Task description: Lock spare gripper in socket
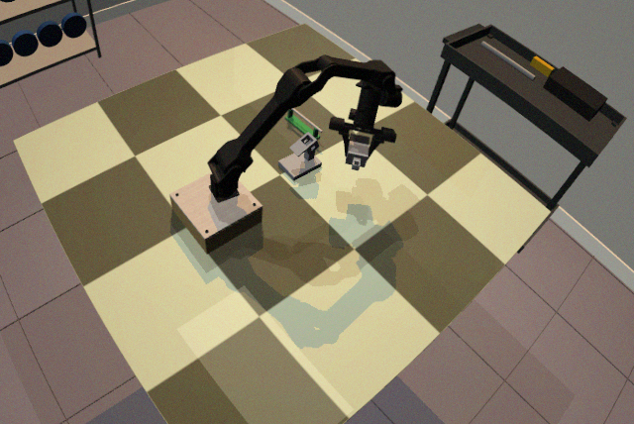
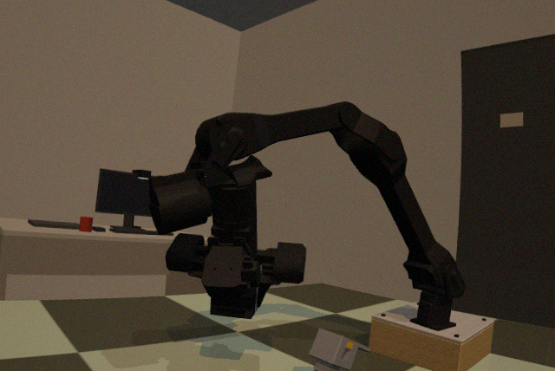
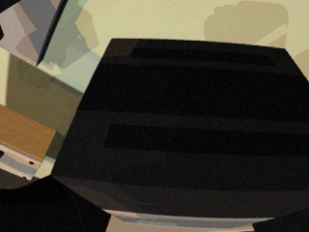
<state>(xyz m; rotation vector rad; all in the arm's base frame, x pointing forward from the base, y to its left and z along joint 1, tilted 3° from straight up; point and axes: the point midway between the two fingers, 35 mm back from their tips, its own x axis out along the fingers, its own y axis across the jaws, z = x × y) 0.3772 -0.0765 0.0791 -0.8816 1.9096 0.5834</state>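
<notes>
My gripper tip is 13 cm to the right of the mount block, 9 cm past it and 7 cm above it. From my gripper tip the other things lie so: green strip (27 cm to the left, 9 cm below); spare gripper (2 cm above).
</notes>
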